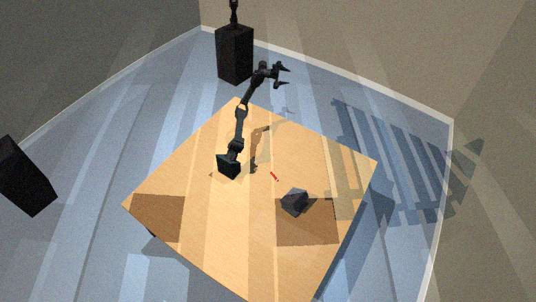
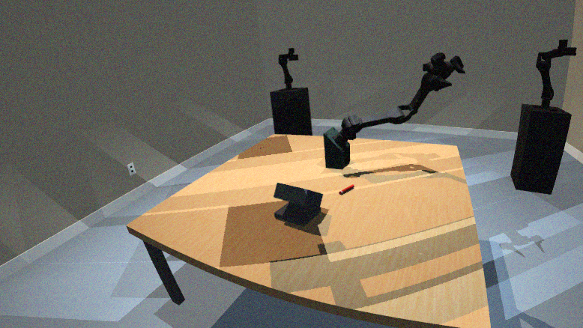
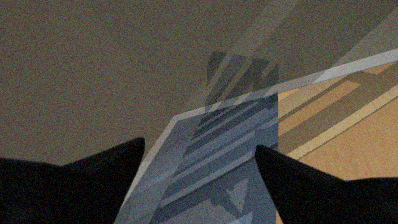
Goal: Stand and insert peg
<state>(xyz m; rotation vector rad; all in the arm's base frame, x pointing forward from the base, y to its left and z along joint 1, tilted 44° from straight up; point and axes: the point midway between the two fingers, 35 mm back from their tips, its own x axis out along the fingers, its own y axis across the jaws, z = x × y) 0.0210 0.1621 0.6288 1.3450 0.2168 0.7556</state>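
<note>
My gripper tip is 45 cm above the red peg, 44 cm to the left of it and 25 cm short of it. From my gripper tip the other things lie so: grey sloped panel 52 cm to the right, 45 cm ahead, 39 cm below; then dark panel base 52 cm to the right, 46 cm ahead, 45 cm below.
</note>
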